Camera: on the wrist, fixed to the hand. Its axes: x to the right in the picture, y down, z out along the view.
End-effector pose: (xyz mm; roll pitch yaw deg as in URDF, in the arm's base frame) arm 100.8 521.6 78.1 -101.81 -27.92 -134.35
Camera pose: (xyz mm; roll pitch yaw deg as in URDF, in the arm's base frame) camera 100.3 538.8 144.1 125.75 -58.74 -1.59
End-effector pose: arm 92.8 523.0 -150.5 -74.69 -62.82 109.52
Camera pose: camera 142.8 502.2 -109.0 82.62 -32.18 -65.03
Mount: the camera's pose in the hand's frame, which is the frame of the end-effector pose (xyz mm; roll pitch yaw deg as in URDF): 20.3 -60.0 -25.2 -5.85 -10.64 -84.81
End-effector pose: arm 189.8 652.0 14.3 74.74 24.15 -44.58
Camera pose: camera 190.2 663.6 -52.9 -44.86 58.61 -167.80
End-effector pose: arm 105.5 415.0 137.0 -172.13 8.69 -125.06
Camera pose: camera 136.9 362.3 166.7 -176.47 3.54 -39.69
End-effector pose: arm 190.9 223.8 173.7 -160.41 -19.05 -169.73
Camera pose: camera 194.7 175.6 221.8 156.63 -10.07 -81.69
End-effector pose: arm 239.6 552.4 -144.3 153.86 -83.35 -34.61
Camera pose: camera 281.6 602.4 -124.6 90.43 -1.10 18.28
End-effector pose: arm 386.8 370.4 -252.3 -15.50 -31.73 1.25
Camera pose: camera 409.8 306.3 -248.6 27.84 -24.87 -98.62
